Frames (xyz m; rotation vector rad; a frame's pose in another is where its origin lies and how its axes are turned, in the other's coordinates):
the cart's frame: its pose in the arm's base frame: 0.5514 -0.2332 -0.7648 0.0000 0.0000 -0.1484
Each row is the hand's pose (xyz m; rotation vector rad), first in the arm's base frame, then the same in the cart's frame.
Working: the arm's base frame: its pose in the cart's frame: -0.5798 0.1491 0.7648 0.0000 0.0000 0.1484

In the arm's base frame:
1: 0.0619 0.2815 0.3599 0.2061 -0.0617 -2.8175
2: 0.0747 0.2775 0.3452 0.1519 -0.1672 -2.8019
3: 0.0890 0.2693 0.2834 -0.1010 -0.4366 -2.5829
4: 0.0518 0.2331 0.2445 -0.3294 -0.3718 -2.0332
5: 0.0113 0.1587 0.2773 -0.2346 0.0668 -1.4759
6: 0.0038 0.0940 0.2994 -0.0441 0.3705 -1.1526
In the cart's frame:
1: -0.5602 0.4367 1.1247 0.2020 -0.0445 -2.6697
2: -0.5470 0.4346 1.1100 0.1576 -0.1496 -2.6542
3: -0.5316 0.4286 1.0482 -0.0660 -0.4276 -2.4372
4: -0.5631 0.3873 1.0093 -0.2932 -0.3850 -1.8880
5: -0.5921 0.3077 1.0421 -0.2347 0.0483 -1.3282
6: -0.5900 0.2426 1.0642 -0.0705 0.3612 -1.0059

